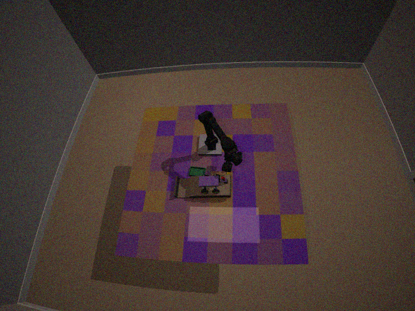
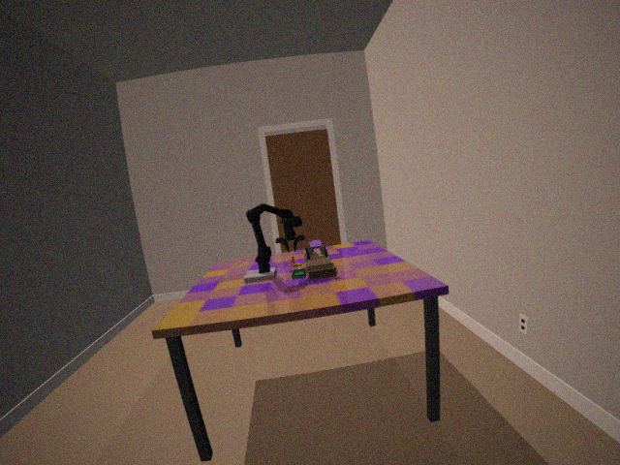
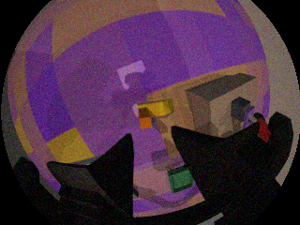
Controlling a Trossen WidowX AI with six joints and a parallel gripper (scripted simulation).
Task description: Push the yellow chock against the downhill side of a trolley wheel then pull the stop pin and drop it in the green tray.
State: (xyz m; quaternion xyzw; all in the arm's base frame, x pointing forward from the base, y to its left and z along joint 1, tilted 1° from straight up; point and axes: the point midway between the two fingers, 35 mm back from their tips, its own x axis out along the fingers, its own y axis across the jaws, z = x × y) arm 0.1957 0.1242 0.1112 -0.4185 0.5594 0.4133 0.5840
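Now: the yellow chock 80 mm below my gripper tip, 20 mm ahead of it and 10 mm to the right of it. The rest, counted from my gripper tip: red-headed stop pin: 130 mm ahead, 50 mm to the right, 30 mm above; then ramp: 150 mm to the right, 140 mm ahead, 50 mm below; then purple-topped trolley: 140 mm to the right, 140 mm ahead, 20 mm above.
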